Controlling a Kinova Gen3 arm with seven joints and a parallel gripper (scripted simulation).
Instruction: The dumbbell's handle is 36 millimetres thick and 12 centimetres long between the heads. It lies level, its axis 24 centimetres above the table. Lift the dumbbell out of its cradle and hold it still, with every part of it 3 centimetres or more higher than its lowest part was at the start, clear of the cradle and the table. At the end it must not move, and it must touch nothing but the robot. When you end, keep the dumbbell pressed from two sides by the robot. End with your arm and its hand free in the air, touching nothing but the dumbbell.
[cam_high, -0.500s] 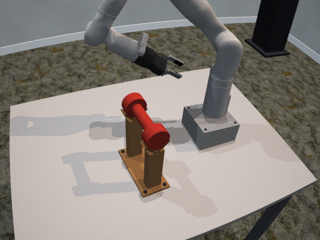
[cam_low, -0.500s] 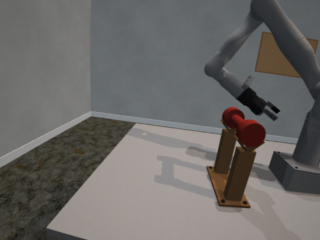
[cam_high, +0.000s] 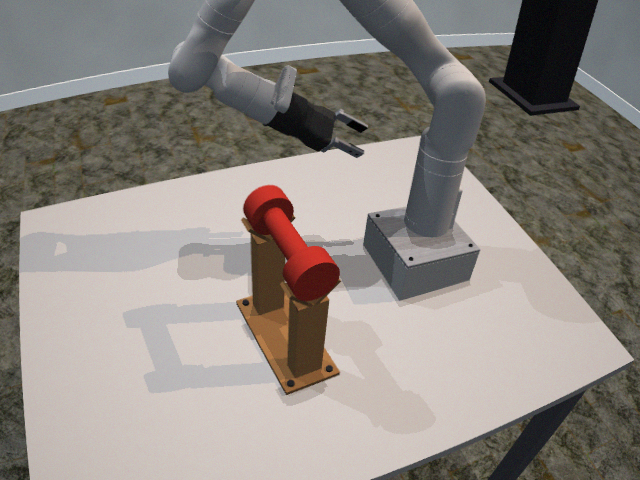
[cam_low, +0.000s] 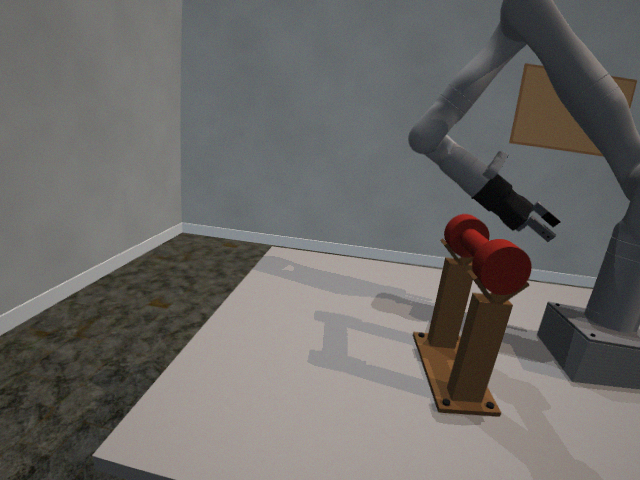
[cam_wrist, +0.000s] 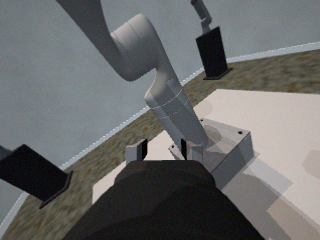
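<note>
Now: hand 21 cm short of the red dumbbell, 22 cm to the right of it and 1 cm above it. The rest, counted from my hand: brown cradle: 21 cm ahead, 22 cm to the left, 14 cm below.
</note>
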